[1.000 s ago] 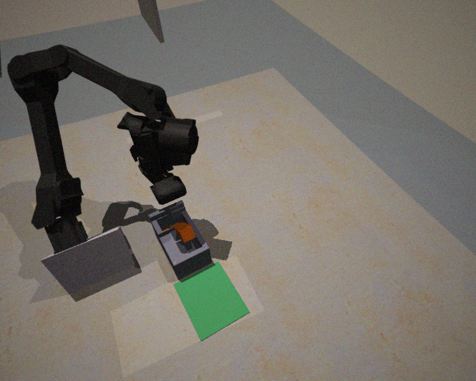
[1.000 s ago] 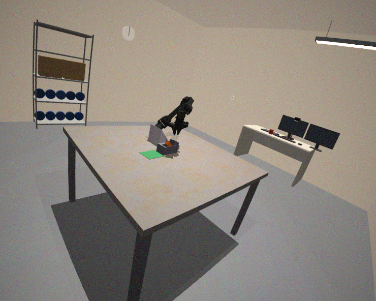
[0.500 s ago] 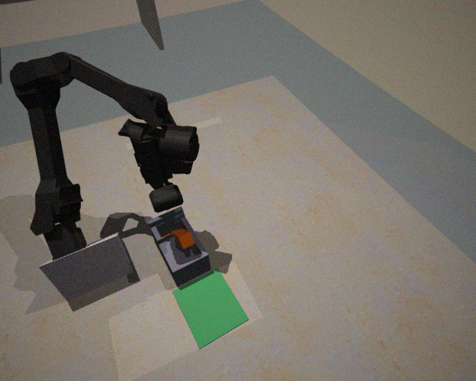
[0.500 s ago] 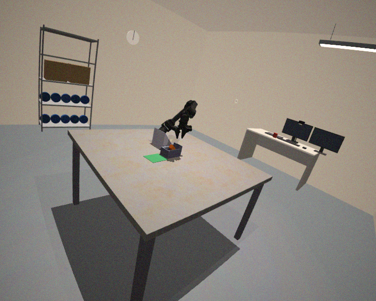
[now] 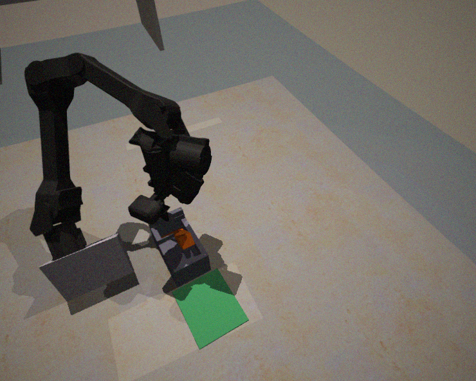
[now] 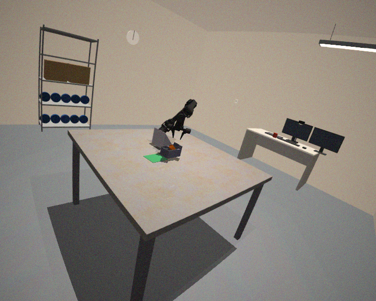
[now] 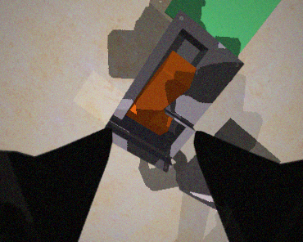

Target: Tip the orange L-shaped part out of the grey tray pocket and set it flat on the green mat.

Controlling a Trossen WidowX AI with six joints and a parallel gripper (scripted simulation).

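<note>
My gripper tip is 1 cm past the orange L-shaped part and 10 cm above it. The rest, counted from my gripper tip: green mat (2 cm behind, 17 cm to the right, 16 cm below).
</note>
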